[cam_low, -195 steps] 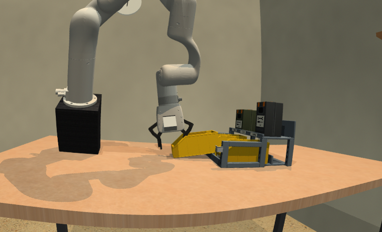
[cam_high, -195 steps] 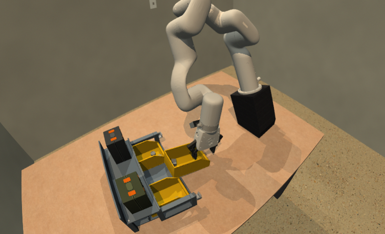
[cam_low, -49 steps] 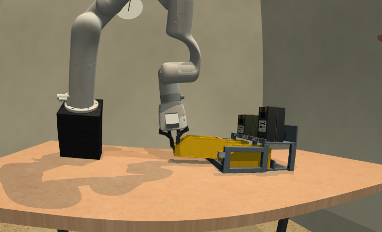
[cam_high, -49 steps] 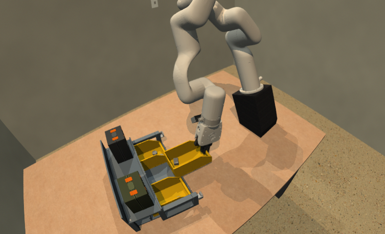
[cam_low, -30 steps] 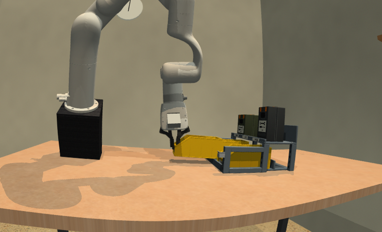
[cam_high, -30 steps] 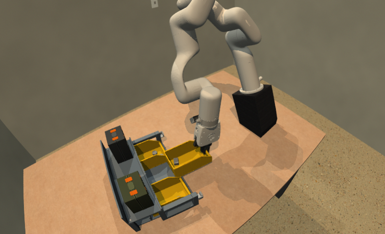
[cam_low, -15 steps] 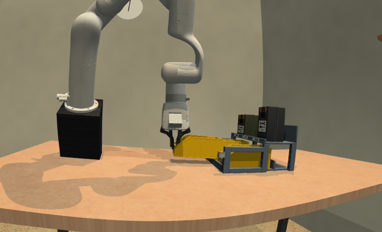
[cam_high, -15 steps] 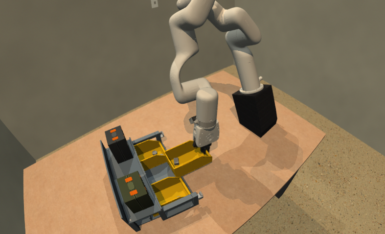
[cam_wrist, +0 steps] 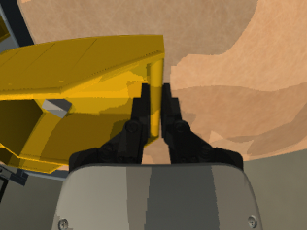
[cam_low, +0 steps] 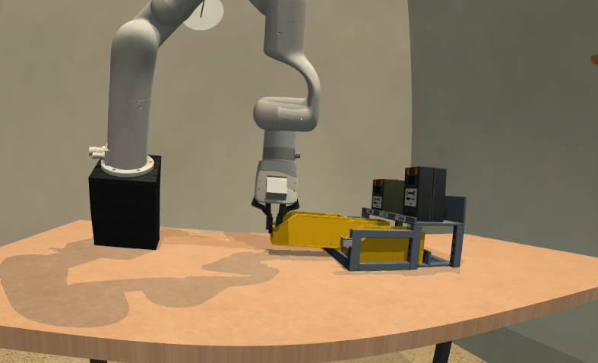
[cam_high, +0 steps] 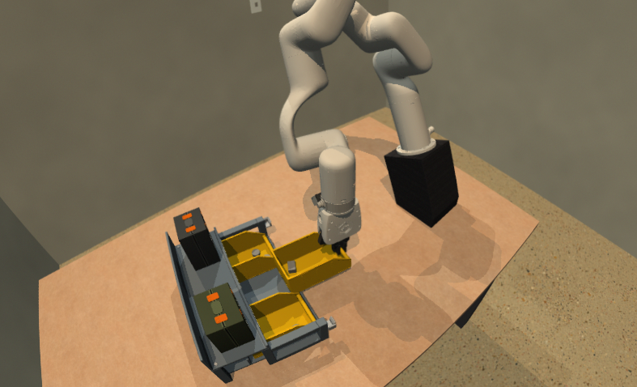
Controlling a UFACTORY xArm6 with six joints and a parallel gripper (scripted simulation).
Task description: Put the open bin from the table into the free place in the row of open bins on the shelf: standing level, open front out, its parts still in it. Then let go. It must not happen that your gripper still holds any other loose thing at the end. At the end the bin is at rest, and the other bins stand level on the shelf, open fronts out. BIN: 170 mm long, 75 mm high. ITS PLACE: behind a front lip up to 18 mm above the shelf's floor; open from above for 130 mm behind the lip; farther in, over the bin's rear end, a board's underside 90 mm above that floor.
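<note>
My hand is 14 cm short of the shelf lip, 4 cm to the left of it and 6 cm above it. The rest, counted from my hand: black box 28 cm ahead, 21 cm to the right, 9 cm above; olive box 35 cm ahead, 1 cm to the left, 8 cm above.
</note>
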